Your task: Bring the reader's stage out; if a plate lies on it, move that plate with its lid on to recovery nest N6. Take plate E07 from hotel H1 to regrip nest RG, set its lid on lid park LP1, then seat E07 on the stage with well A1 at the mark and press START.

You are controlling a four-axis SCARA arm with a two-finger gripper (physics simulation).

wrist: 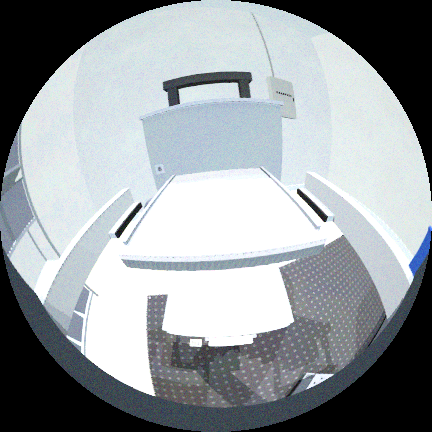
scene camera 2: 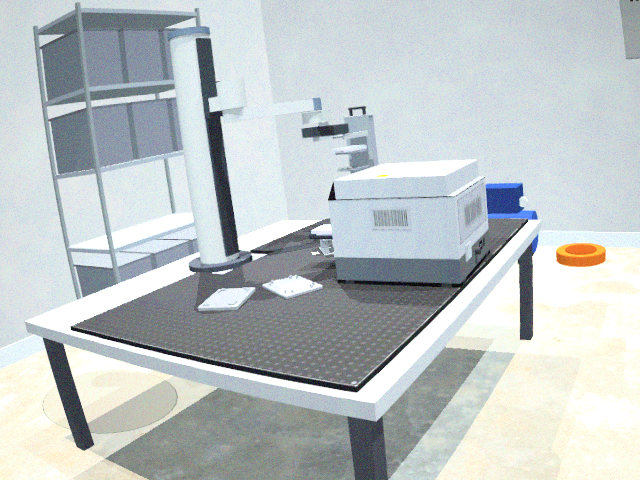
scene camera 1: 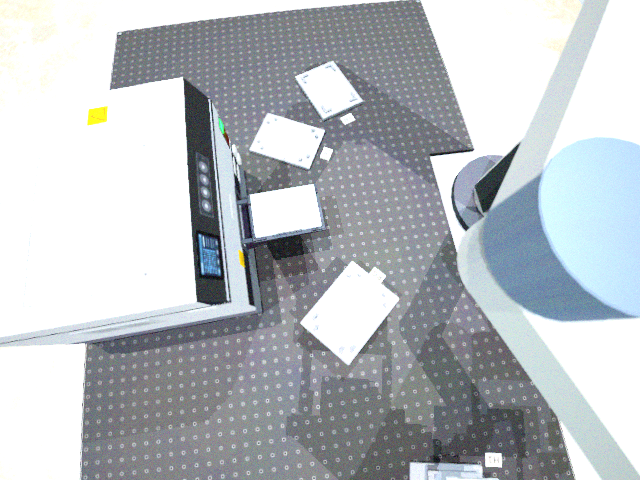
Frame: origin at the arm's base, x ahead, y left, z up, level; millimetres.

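Seen in the pictures: gripper, fingertip midpoint: point(wrist: 216, 185); arm's base at its link origin: point(scene camera 2: 220, 263).
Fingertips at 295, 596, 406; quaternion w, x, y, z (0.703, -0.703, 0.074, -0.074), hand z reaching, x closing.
Pixels of each thing's middle, then the offset from my fingertips to it, as dx, dy, dz. "spot": a spot on its surface instead.
- hotel tower at the middle of its body: point(wrist: 226, 272) point(scene camera 2: 358, 166) +3, +11, -139
- white slab at a spot on its surface: point(wrist: 220, 220) spot: -9, -50, +3
- reader at the middle of its body: point(scene camera 1: 135, 230) point(scene camera 2: 414, 218) +507, -574, -241
- green button at a spot on its surface: point(scene camera 1: 221, 125) spot: +325, -742, -193
- H1 label at a spot on its surface: point(scene camera 1: 493, 459) point(wrist: 195, 342) spot: -112, -60, -393
My gripper point(scene camera 2: 339, 136) point(wrist: 216, 185) is open, at an upper level of the hotel tower point(scene camera 2: 372, 147) point(wrist: 215, 140). In the wrist view its pads stand apart on both sides of a white slab point(wrist: 220, 220) with raised side strips; whether this is a plate or a bare shelf is unclear. The reader point(scene camera 1: 118, 206) point(scene camera 2: 398, 227) has its stage point(scene camera 1: 324, 222) point(scene camera 2: 321, 237) out. The stage's top looks flat white; glare hides whether a plate lies there. A green button point(scene camera 1: 221, 125) is on the reader's front. E07 and well A1 cannot be made out.
Two white nests point(scene camera 1: 287, 140) point(scene camera 1: 329, 90) lie beyond the stage in scene camera 1, and another point(scene camera 1: 349, 312) on its near side; their labels are unreadable. An H1 label point(scene camera 1: 493, 459) point(wrist: 195, 342) lies by the tower's base. The arm's column point(scene camera 2: 191, 149) stands at the mat's edge.
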